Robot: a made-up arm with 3 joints. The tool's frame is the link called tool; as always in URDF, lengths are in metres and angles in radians. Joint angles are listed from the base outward.
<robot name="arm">
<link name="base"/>
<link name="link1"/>
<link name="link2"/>
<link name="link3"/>
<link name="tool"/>
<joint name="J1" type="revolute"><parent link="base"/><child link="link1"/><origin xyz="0 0 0.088" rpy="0 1.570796 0"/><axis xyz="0 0 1"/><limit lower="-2.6" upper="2.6"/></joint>
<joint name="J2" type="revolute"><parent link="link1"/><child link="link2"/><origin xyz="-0.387 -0.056 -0.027" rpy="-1.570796 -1.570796 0"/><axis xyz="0 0 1"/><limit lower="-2.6" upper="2.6"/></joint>
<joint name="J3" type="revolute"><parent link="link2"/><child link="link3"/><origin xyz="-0.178 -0.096 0.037" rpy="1.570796 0 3.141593"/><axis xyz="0 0 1"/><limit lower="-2.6" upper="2.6"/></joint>
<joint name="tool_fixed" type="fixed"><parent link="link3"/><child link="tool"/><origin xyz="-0.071 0.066 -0.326" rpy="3.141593 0 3.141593"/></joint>
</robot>
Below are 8 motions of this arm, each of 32 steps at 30 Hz.
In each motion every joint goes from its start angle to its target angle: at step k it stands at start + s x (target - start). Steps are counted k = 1, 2, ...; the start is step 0. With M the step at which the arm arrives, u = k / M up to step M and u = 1 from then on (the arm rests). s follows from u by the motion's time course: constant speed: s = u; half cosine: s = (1 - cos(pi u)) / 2; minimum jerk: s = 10 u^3 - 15 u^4 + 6 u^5.
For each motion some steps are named. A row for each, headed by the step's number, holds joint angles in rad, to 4 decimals.
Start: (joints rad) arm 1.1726 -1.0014 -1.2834
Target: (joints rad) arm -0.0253 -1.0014 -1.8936
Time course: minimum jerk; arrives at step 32
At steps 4, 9, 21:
4: 1.1534 -1.0014 -1.2932
9: 1.0059 -1.0014 -1.3683
21: 0.2449 -1.0014 -1.7560

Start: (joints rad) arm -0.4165 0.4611 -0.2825
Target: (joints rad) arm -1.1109 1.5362 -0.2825
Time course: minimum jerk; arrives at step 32
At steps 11, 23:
11: -0.5731 0.7036 -0.2825
23: -1.0143 1.3866 -0.2825

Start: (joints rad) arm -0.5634 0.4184 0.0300
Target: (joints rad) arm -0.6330 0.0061 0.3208
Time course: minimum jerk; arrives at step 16
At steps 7, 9, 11, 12, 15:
7: -0.5901 0.2601 0.1417
9: -0.6063 0.1644 0.2091
11: -0.6205 0.0803 0.2685
12: -0.6258 0.0488 0.2907
15: -0.6328 0.0070 0.3202

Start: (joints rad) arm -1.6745 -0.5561 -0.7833
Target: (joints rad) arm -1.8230 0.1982 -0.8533
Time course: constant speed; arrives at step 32
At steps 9, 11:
9: -1.7163 -0.3440 -0.8030
11: -1.7255 -0.2968 -0.8074

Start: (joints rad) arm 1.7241 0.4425 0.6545
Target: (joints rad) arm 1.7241 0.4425 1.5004
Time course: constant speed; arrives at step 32
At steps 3, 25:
3: 1.7241 0.4425 0.7338
25: 1.7241 0.4425 1.3154

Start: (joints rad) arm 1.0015 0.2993 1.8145
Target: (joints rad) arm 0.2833 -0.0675 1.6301
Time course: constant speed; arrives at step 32
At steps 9, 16, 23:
9: 0.7995 0.1961 1.7626
16: 0.6424 0.1159 1.7223
23: 0.4853 0.0357 1.6820

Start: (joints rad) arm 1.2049 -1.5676 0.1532
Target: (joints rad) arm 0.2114 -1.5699 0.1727
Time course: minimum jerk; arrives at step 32
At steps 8, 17, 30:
8: 1.1021 -1.5678 0.1552
17: 0.6501 -1.5689 0.1641
30: 0.2136 -1.5699 0.1727

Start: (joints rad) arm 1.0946 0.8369 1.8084
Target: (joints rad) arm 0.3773 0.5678 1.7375
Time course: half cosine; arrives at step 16
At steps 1, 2, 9, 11, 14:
1: 1.0877 0.8343 1.8077
2: 1.0673 0.8267 1.8057
9: 0.6660 0.6761 1.7660
11: 0.5367 0.6276 1.7533
14: 0.4046 0.5780 1.7402

